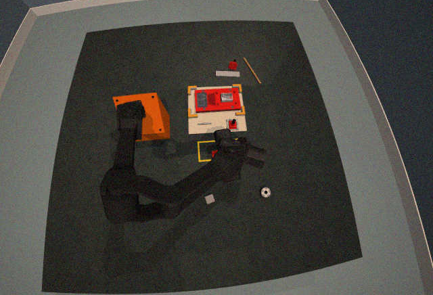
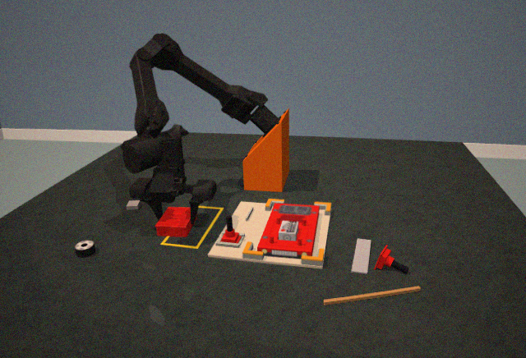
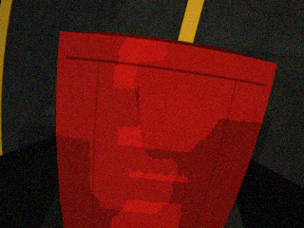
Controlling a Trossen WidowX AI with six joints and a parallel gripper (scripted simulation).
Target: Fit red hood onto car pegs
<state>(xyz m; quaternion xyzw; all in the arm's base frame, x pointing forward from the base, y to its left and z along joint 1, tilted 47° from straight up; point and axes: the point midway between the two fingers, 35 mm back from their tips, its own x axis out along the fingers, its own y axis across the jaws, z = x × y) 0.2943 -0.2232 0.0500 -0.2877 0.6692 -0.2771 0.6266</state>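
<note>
My gripper tip is 270 mm to the right of the grey engine block, 50 mm short of it and 20 mm below it. From my gripper tip the other things lie so: wooden stick 420 mm to the left, 210 mm ahead, 10 mm below; then white bar 410 mm to the left, 90 mm ahead, 10 mm below; then red hood 10 mm above.
</note>
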